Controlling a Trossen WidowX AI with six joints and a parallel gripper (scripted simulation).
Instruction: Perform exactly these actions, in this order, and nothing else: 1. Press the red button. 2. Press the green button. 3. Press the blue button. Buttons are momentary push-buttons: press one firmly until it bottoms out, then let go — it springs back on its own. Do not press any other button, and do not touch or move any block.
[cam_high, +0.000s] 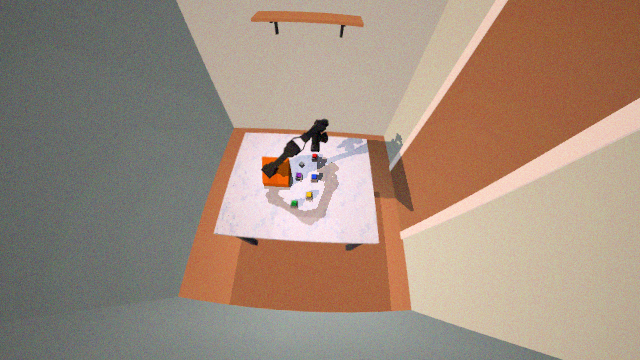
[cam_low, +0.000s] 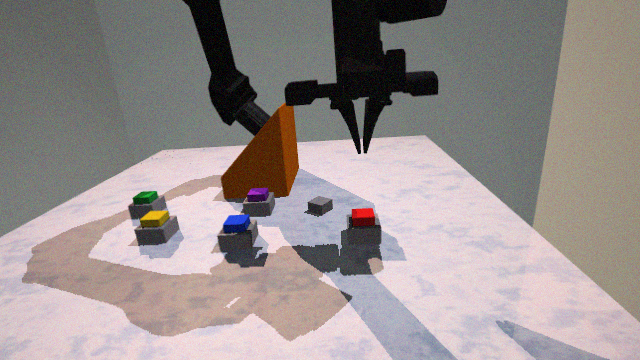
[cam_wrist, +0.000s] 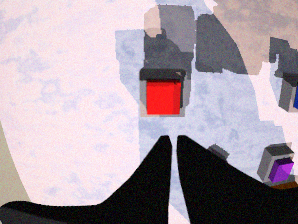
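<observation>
My gripper tip is 80 mm past the green button, 420 mm to the left of it and 100 mm above it. From my gripper tip the other things lie so: blue button 20 mm ahead, 190 mm to the right, 100 mm below; small grey block 100 mm behind, 80 mm to the right, 120 mm below; red button 100 mm below.
</observation>
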